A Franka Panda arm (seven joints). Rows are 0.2 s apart.
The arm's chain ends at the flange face. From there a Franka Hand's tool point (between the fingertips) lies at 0.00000 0.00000 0.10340 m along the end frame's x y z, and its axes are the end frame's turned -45 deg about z.
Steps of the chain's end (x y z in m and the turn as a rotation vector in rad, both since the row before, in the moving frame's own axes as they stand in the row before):
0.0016 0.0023 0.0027 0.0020 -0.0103 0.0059
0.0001 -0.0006 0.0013 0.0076 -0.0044 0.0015
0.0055 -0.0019 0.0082 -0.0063 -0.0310 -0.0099
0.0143 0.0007 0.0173 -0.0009 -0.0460 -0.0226
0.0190 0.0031 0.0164 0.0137 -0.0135 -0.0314
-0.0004 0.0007 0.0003 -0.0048 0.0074 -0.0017
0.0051 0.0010 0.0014 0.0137 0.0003 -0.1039
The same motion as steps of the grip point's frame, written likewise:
-0.0011 0.0019 0.0027 0.0087 -0.0059 0.0059
0.0007 -0.0012 0.0013 0.0085 0.0023 0.0015
0.0025 0.0008 0.0081 0.0175 -0.0264 -0.0099
0.0062 0.0073 0.0172 0.0319 -0.0332 -0.0226
0.0112 0.0136 0.0164 0.0192 0.0001 -0.0314
-0.0006 0.0011 0.0003 -0.0086 0.0018 -0.0017
0.0039 0.0033 0.0014 0.0095 0.0099 -0.1039

